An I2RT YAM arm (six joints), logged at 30 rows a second.
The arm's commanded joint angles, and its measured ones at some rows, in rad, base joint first. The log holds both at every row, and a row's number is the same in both.
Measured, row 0:
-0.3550 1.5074 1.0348 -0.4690 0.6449 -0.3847
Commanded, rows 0 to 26:
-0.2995 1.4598 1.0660 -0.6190 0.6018 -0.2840
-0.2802 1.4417 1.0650 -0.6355 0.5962 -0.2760
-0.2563 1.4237 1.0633 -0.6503 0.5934 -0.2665
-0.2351 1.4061 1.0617 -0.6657 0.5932 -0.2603
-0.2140 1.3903 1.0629 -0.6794 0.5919 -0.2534
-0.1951 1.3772 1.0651 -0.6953 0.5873 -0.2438
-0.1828 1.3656 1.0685 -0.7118 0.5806 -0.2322
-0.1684 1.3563 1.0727 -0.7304 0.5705 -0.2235
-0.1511 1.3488 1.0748 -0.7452 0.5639 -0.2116
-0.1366 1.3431 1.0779 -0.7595 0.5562 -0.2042
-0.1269 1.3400 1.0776 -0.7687 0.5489 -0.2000
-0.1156 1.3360 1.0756 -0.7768 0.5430 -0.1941
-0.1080 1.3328 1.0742 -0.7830 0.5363 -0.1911
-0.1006 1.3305 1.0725 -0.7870 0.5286 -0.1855
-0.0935 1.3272 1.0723 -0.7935 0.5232 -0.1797
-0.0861 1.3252 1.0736 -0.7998 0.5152 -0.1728
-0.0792 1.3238 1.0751 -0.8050 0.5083 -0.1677
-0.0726 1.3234 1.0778 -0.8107 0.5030 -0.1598
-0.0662 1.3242 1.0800 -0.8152 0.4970 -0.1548
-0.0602 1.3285 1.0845 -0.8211 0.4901 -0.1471
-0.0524 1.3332 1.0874 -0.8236 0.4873 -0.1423
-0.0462 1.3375 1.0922 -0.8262 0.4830 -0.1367
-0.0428 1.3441 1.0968 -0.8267 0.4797 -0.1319
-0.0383 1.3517 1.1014 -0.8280 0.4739 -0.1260
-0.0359 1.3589 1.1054 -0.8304 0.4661 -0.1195
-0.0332 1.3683 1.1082 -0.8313 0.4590 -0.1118
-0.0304 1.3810 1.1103 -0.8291 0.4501 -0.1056
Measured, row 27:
-0.0460 1.3666 1.0706 -0.8356 0.4900 -0.1486
